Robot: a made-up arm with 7 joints.
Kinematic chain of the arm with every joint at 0, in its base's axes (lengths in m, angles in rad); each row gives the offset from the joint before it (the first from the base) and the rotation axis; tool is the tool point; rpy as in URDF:
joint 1: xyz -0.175 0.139 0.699 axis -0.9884 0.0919 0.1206
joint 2: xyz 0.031 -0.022 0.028 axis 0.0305 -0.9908 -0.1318
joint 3: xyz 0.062 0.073 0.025 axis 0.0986 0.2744 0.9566
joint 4: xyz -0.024 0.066 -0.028 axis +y
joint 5: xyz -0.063 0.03 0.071 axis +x
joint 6: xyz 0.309 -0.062 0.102 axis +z
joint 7: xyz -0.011 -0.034 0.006 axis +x
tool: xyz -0.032 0.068 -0.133 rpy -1.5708 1.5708 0
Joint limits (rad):
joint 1: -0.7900..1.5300
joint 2: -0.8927..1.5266
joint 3: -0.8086..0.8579
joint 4: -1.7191..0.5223
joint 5: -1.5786..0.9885
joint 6: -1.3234..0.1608
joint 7: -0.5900..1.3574
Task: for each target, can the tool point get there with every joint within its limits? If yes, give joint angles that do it. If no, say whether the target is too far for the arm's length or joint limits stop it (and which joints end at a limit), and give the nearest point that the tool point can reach.
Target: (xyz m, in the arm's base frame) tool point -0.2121 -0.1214 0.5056
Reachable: no: joint limits stop it (at a limit: joint 1, joint 2, joint 5, joint 6, joint 7) | nearest point -0.1921 -0.0564 0.5447 | short by 0.078 m
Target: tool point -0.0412 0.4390 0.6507
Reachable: yes | joints 1.0489 0.1414 0.5593 -0.7944 -0.1093 -1.0868 -0.1089
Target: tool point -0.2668 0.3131 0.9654
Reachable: yes | joints 0.0818 0.9352 -0.4855 -1.1064 0.3140 -0.6430 0.2668
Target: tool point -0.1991 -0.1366 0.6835
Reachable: no: joint limits stop it (at a limit: joint 1, joint 2, joint 3, joint 4, joint 6, joint 7) | nearest point -0.1930 -0.1084 0.7418 | short by 0.065 m
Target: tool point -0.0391 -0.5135 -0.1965
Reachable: no: too far | nearest point -0.0851 -0.1216 0.3028 | short by 0.636 m
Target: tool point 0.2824 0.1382 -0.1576
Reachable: no: too far | nearest point 0.0827 0.1511 0.2603 | short by 0.463 m
